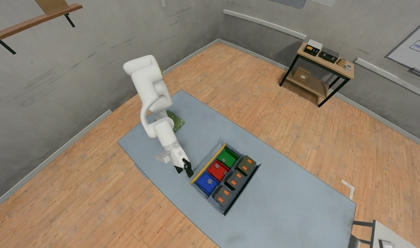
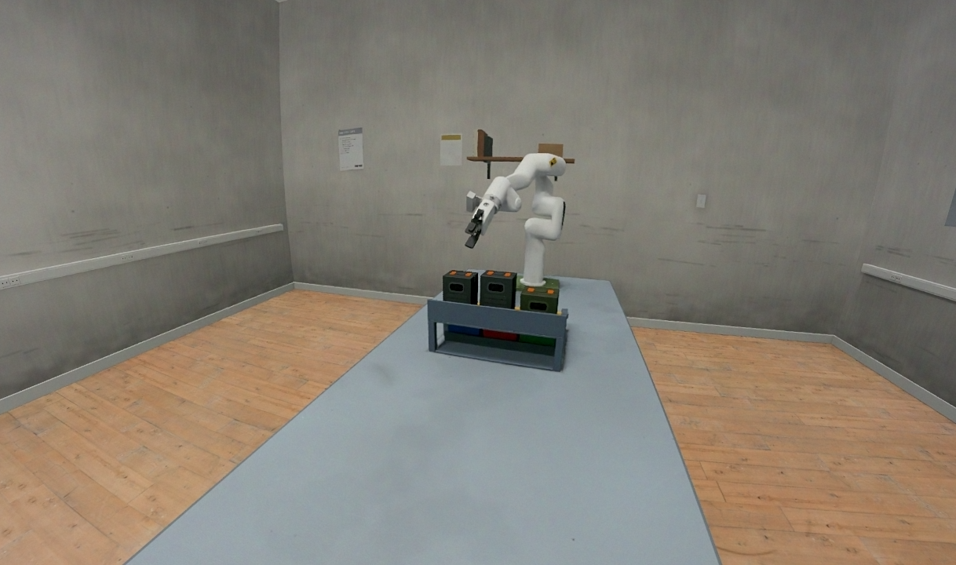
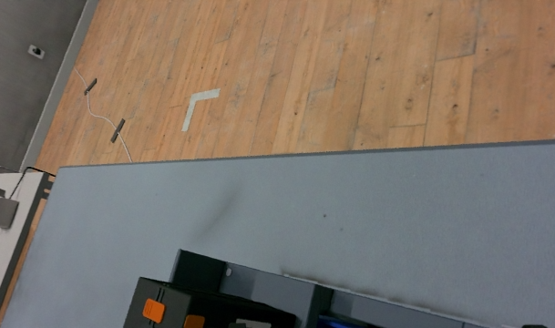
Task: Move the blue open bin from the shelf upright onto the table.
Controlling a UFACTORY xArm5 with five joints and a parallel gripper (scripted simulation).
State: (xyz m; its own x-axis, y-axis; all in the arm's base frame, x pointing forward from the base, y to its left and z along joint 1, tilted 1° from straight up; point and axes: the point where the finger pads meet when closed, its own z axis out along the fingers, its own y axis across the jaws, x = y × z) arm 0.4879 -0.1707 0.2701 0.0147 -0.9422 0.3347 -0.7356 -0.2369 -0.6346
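The yellow bar is 20 mm ahead of my hand, 160 mm to the left of it and 230 mm below it. Round my hand: grey shelf 160 mm ahead, 160 mm to the left, 220 mm below; then grey disc 110 mm ahead, 70 mm to the left, 270 mm below; then blue open bin 130 mm ahead, 50 mm to the left, 250 mm below.
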